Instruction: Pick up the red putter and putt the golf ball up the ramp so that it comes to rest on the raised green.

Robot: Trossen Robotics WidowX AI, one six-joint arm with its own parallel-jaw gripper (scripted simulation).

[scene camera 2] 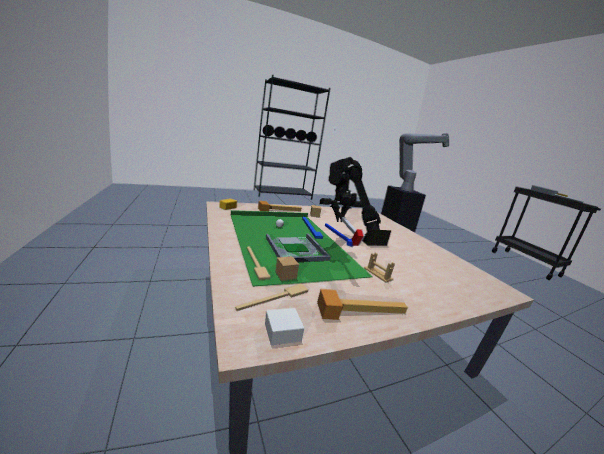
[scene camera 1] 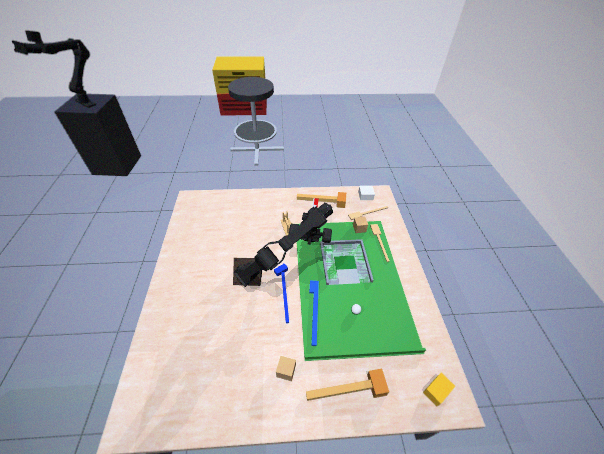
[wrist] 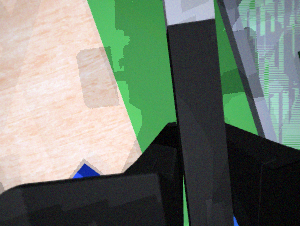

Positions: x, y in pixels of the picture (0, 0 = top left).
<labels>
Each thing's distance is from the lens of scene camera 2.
white block point(scene camera 2: 283, 326): 66 cm
green mat point(scene camera 2: 251, 231): 129 cm
The marked spots on the white block and the green mat are 72 cm apart.
</labels>
